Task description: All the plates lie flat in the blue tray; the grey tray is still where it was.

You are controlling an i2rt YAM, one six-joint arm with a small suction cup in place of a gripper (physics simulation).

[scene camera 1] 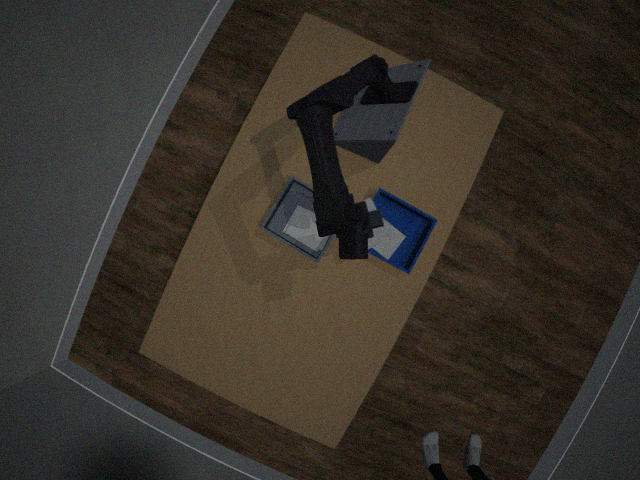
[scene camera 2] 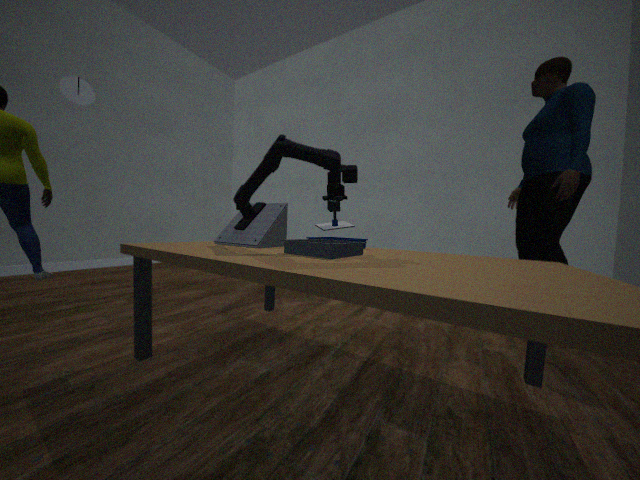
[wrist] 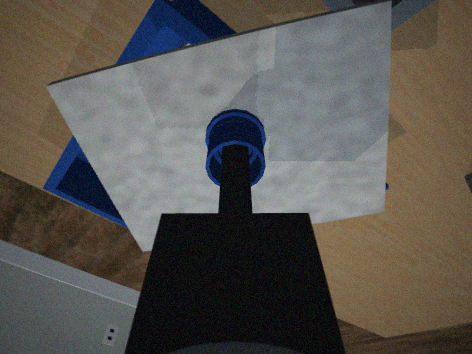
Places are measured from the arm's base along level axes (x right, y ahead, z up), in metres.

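Where they show: hand at its tool point: point(scene camera 2: 335, 227) point(wrist: 235, 127); arm's base at its link origin: point(scene camera 1: 387, 94) point(scene camera 2: 251, 216).
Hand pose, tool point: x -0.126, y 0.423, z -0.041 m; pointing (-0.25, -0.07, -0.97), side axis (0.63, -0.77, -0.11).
Note:
Each offset is from my tool point to the top centre of the thing. Level surfaces: height alone.
My suction gripper point(scene camera 2: 334, 223) point(wrist: 235, 127) is shut on a white plate point(scene camera 2: 323, 226) point(wrist: 320, 100), held roughly level above the trays. In scene camera 1 the arm hides the cup and most of this plate. The blue tray {dx -0.121, dy -0.046, dz -0.053 m} point(scene camera 1: 408, 219) point(scene camera 2: 364, 242) point(wrist: 142, 42) lies partly under the held plate in the wrist view. Another white plate {dx -0.096, dy -0.013, dz -0.094 m} point(scene camera 1: 387, 240) lies flat in the blue tray, near its side facing the grey tray. The grey tray {dx +0.188, dy +0.063, dz -0.053 m} point(scene camera 1: 294, 198) point(scene camera 2: 323, 249) point(wrist: 412, 12) stands beside it with at least one white plate {dx +0.157, dy +0.083, dz -0.089 m} point(scene camera 1: 302, 227) inside; the arm hides part of it.
The arm's slanted grey mount point(scene camera 1: 372, 121) point(scene camera 2: 273, 224) stands on the wooden table {dz -0.103 m} point(scene camera 1: 258, 351) point(scene camera 2: 439, 279), behind the trays. A person in blue point(scene camera 2: 558, 134) stands beyond the table at the right, and one in yellow point(scene camera 2: 12, 149) is at the far left.

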